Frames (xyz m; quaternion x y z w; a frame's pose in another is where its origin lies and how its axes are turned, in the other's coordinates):
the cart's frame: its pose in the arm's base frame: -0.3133 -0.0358 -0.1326 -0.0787 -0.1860 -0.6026 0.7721
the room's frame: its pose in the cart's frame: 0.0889 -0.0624 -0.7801 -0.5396 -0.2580 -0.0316 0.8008
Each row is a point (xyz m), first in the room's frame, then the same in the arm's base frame.
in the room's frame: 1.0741 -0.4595 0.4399
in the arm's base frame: 0.1519 -0.4932 0.3712
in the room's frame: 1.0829 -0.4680 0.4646
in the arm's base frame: 0.1669 -0.4775 0.3883
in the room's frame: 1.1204 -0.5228 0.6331
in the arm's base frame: 0.2641 -0.3595 0.4853
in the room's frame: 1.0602 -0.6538 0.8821
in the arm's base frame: 0.3405 -0.0955 0.5707
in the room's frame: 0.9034 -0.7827 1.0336
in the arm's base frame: 0.3188 0.1566 0.5608
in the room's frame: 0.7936 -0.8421 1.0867
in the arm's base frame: 0.2853 0.2828 0.5241
